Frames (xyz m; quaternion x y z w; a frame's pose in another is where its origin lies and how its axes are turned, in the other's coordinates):
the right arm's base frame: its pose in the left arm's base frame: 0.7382 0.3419 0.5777 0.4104 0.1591 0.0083 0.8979
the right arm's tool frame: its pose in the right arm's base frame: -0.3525 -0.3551 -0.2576 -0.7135 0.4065 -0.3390 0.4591
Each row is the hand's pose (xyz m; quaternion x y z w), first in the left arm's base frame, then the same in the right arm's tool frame.
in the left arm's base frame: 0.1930 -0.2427 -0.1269 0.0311 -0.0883 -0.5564 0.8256
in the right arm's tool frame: 0.5367 0.0781 -0.3134 0.7603 -0.2443 -0.3684 0.4760
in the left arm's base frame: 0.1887 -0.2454 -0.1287 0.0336 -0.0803 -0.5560 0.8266
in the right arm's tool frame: 0.5382 0.0805 -0.3180 0.7620 -0.2398 -0.3626 0.4799
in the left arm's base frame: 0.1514 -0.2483 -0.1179 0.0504 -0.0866 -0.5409 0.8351
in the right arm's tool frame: 0.5193 0.0925 -0.3499 0.7687 -0.2561 -0.3463 0.4729
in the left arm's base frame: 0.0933 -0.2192 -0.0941 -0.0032 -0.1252 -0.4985 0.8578
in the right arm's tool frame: 0.4644 0.1226 -0.3795 0.7223 -0.3166 -0.3689 0.4919
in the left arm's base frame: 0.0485 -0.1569 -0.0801 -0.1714 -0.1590 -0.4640 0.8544
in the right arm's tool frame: 0.4010 0.1679 -0.3763 0.5934 -0.3574 -0.4601 0.5554
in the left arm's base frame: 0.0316 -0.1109 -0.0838 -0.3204 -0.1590 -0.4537 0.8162
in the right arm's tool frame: 0.3698 0.2019 -0.3594 0.4722 -0.3438 -0.5393 0.6066
